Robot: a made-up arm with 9 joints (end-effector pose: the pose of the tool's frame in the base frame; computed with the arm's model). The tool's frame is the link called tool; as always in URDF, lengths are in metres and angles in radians. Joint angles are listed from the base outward.
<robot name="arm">
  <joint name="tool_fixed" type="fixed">
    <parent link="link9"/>
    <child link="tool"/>
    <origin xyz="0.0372 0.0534 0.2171"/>
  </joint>
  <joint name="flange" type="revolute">
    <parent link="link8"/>
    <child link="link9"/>
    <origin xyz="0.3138 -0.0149 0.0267"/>
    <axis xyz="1 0 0"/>
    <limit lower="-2.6" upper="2.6" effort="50" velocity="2.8"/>
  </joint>
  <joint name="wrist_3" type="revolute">
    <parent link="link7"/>
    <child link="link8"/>
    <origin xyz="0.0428 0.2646 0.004"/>
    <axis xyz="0 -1 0"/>
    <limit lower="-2.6" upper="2.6" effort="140" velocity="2.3"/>
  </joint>
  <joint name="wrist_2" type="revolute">
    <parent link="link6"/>
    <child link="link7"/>
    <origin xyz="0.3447 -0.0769 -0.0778"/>
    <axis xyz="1 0 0"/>
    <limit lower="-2.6" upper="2.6" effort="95" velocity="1.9"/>
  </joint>
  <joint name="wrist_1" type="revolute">
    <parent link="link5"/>
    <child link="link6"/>
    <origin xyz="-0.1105 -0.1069 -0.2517"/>
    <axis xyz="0 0 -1"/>
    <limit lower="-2.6" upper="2.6" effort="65" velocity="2.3"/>
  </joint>
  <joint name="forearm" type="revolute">
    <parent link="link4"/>
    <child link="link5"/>
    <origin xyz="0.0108 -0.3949 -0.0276"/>
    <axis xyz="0 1 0"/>
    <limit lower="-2.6" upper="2.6" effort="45" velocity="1.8"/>
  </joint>
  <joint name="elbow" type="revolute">
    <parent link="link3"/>
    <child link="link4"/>
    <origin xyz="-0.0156 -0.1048 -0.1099"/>
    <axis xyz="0 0 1"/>
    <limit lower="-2.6" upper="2.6" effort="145" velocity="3.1"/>
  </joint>
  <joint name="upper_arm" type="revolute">
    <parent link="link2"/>
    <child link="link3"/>
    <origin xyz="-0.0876 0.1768 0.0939"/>
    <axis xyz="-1 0 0"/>
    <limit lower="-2.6" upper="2.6" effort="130" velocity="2.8"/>
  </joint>
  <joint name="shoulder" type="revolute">
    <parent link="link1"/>
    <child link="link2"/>
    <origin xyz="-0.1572 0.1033 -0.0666"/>
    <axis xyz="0 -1 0"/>
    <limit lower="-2.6" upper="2.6" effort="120" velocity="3.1"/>
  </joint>
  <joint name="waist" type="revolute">
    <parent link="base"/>
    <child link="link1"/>
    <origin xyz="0 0 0.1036"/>
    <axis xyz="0 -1 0"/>
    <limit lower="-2.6" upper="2.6" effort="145" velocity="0.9"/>
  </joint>
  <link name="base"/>
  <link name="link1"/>
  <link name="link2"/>
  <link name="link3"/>
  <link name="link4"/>
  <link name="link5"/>
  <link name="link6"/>
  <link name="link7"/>
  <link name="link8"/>
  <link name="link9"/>
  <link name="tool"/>
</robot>
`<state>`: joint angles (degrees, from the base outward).
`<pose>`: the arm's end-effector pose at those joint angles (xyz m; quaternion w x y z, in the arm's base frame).
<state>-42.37 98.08 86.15 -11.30 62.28 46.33 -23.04 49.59 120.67</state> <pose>-1.1784 -0.3093 0.6041 0.7531 -0.0272 -0.6212 -0.2151</pose>
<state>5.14 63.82 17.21 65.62 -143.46 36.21 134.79 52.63 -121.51</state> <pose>-0.1178 -0.3195 1.1926 0.3378 0.5215 -0.4121 0.6664</pose>
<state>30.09 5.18 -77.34 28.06 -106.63 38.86 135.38 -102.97 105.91</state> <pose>0.3317 0.0389 -0.3291 0.0122 0.1793 0.0939 -0.9792</pose>
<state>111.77 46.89 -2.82 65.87 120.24 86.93 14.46 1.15 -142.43</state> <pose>-0.6250 -0.7316 0.3607 0.0589 -0.2944 0.5432 -0.7841</pose>
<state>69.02 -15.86 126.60 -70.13 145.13 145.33 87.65 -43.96 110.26</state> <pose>-0.8878 1.0477 -0.5829 0.2935 0.1842 0.9349 0.0771</pose>
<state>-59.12 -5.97 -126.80 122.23 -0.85 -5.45 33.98 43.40 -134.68</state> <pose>0.3606 0.0511 0.6687 0.7691 0.1163 -0.2480 -0.5775</pose>
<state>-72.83 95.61 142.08 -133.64 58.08 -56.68 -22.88 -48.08 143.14</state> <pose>-0.2363 -0.3908 0.7376 0.5544 0.5137 -0.6342 0.1626</pose>
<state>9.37 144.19 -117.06 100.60 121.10 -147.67 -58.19 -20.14 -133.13</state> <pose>0.1328 -0.2276 0.6051 0.9389 -0.1441 0.1028 -0.2952</pose>
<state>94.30 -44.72 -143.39 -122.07 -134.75 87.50 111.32 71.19 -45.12</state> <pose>-1.0549 0.6965 -0.5866 0.4808 -0.1718 0.3297 0.7941</pose>
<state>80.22 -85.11 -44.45 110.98 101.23 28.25 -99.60 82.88 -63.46</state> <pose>0.6559 -0.0717 -0.7391 0.2981 0.2325 0.7158 -0.5871</pose>
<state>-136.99 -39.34 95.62 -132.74 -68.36 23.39 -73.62 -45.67 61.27</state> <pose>1.2928 0.4509 0.3554 0.9005 -0.3438 -0.2648 0.0267</pose>
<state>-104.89 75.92 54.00 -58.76 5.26 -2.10 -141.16 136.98 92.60</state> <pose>-0.5180 -0.4063 0.5062 0.4651 -0.1223 0.7960 0.3677</pose>
